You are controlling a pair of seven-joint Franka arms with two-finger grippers.
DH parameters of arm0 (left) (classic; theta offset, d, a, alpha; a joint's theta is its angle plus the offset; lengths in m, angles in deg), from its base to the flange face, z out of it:
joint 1: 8.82 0.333 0 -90
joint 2: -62.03 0 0 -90
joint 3: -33.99 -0.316 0.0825 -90
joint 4: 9.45 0 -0.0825 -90
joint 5: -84.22 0.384 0 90
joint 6: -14.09 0 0.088 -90
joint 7: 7.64 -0.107 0 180
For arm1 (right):
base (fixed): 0 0 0 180
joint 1: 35.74 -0.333 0 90
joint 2: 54.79 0 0 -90
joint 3: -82.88 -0.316 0.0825 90
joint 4: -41.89 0 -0.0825 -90
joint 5: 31.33 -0.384 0 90
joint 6: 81.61 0 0.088 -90
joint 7: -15.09 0.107 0 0
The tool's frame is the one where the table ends.
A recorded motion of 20 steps. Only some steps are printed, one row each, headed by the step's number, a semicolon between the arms.
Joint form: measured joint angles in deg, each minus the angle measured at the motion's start. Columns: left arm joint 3, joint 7, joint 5, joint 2, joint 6, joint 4, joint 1; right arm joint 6, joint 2, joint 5, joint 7, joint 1, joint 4, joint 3.
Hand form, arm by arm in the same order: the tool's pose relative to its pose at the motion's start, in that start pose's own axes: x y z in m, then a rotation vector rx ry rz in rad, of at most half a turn. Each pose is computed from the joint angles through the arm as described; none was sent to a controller.
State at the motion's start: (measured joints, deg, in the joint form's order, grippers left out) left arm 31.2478 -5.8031 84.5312 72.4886 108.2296 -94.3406 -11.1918; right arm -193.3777 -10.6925 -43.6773 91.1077 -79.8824 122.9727 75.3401
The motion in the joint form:
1: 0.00 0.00 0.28 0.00 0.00 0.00 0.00; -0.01 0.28 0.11 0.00 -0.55 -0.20 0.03
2: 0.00 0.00 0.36 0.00 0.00 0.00 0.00; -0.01 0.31 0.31 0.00 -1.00 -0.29 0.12
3: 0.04 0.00 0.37 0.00 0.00 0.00 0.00; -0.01 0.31 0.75 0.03 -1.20 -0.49 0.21
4: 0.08 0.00 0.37 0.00 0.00 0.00 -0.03; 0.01 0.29 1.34 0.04 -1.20 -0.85 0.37
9: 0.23 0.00 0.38 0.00 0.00 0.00 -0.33; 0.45 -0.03 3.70 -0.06 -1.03 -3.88 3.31
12: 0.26 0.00 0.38 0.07 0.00 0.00 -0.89; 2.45 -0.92 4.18 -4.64 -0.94 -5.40 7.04
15: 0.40 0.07 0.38 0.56 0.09 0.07 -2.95; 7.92 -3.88 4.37 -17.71 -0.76 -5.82 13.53
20: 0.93 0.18 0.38 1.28 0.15 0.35 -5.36; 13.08 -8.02 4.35 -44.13 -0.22 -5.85 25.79
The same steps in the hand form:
1: 0.0000 -0.0005 0.0000 0.0049 0.0002 0.0004; -0.0052 -0.0016 0.0036 -0.0044 0.0029 -0.0086
2: 0.0000 -0.0006 0.0000 0.0063 0.0002 0.0005; -0.0093 -0.0025 0.0047 -0.0064 0.0084 -0.0161
3: 0.0000 -0.0003 0.0000 0.0063 0.0002 0.0012; -0.0105 -0.0032 0.0036 -0.0057 0.0173 -0.0211
4: 0.0000 0.0005 0.0000 0.0062 0.0002 0.0024; -0.0088 -0.0040 0.0001 -0.0016 0.0291 -0.0237
9: -0.0002 0.0051 -0.0001 0.0061 0.0003 0.0102; 0.0190 -0.0068 -0.0347 0.0419 0.1031 -0.0055
12: -0.0002 0.0114 0.0006 0.0063 -0.0007 0.0205; 0.0496 0.0014 -0.0638 0.0440 0.1487 -0.0388
15: 0.0004 0.0352 0.0048 0.0074 -0.0058 0.0578; 0.0968 0.0324 -0.1117 -0.0086 0.1942 -0.1711
20: 0.0002 0.0668 0.0097 0.0078 -0.0117 0.1071; 0.1852 0.1020 -0.1916 -0.0753 0.2575 -0.4309

